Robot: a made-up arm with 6 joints. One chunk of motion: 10 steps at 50 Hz.
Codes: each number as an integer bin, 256 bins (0 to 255) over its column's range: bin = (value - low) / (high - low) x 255, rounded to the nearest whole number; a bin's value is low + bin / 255 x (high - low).
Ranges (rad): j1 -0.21..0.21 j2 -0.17..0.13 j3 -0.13..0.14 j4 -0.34..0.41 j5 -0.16..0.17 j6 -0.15..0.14
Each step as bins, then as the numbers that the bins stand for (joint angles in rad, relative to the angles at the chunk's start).
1 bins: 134 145 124 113 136 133
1 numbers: 0.0107 0.0006 0.0013 -0.0076 0.0160 0.0013
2 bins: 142 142 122 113 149 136
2 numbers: 0.0239 -0.0029 -0.0008 -0.0076 0.0328 0.0047
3 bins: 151 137 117 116 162 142
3 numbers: 0.0387 -0.0088 -0.0061 0.0012 0.0496 0.0115
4 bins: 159 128 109 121 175 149
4 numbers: 0.0519 -0.0194 -0.0146 0.0159 0.0665 0.0195
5 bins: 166 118 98 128 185 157
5 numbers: 0.0634 -0.0312 -0.0262 0.0365 0.0794 0.0285
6 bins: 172 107 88 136 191 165
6 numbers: 0.0733 -0.0441 -0.0368 0.0600 0.0872 0.0376
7 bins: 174 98 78 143 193 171
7 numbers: 0.0766 -0.0547 -0.0474 0.0806 0.0898 0.0445
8 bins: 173 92 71 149 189 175
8 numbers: 0.0749 -0.0618 -0.0548 0.0982 0.0846 0.0490
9 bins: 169 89 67 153 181 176
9 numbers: 0.0684 -0.0653 -0.0591 0.1100 0.0742 0.0502
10 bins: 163 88 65 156 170 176
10 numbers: 0.0585 -0.0665 -0.0612 0.1188 0.0600 0.0502
